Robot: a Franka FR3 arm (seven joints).
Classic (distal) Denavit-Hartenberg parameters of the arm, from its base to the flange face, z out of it. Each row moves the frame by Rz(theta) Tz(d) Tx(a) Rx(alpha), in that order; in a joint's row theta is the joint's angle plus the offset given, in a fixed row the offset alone. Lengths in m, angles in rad.
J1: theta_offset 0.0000  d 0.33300  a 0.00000  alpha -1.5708
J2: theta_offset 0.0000  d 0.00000  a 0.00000  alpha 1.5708
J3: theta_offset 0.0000  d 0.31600  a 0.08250  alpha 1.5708
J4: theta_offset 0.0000  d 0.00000  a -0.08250  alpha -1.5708
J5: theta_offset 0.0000  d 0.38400  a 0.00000  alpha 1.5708
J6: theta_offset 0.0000  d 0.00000  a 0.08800  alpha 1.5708
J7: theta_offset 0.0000  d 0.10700  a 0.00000  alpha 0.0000
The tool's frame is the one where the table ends.
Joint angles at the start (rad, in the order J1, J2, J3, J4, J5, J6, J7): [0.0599, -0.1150, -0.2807, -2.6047, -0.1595, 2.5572, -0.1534]
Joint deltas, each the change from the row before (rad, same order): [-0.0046, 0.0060, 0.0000, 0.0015, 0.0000, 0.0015, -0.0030]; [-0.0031, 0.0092, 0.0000, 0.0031, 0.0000, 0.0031, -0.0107]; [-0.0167, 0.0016, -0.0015, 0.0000, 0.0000, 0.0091, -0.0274]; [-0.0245, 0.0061, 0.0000, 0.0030, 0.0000, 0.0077, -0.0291]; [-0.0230, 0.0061, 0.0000, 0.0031, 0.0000, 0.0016, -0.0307]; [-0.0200, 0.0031, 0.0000, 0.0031, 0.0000, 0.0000, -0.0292]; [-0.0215, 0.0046, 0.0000, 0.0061, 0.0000, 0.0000, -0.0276]
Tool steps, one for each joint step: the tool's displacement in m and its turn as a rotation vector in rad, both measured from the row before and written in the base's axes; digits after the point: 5 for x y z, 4 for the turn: [0.00003, -0.00213, -0.00181, -0.0010, 0.0032, -0.0016]; [0.00076, -0.00165, -0.00240, -0.0020, 0.0039, 0.0077]; [-0.00095, -0.00785, 0.00016, -0.0023, -0.0054, 0.0097]; [-0.00109, -0.01086, -0.00070, -0.0035, -0.0022, 0.0049]; [-0.00177, -0.01018, -0.00125, -0.0028, 0.0040, 0.0076]; [-0.00165, -0.00887, -0.00012, -0.0024, 0.0025, 0.0090]; [-0.00109, -0.00986, 0.00039, -0.0032, 0.0011, 0.0058]
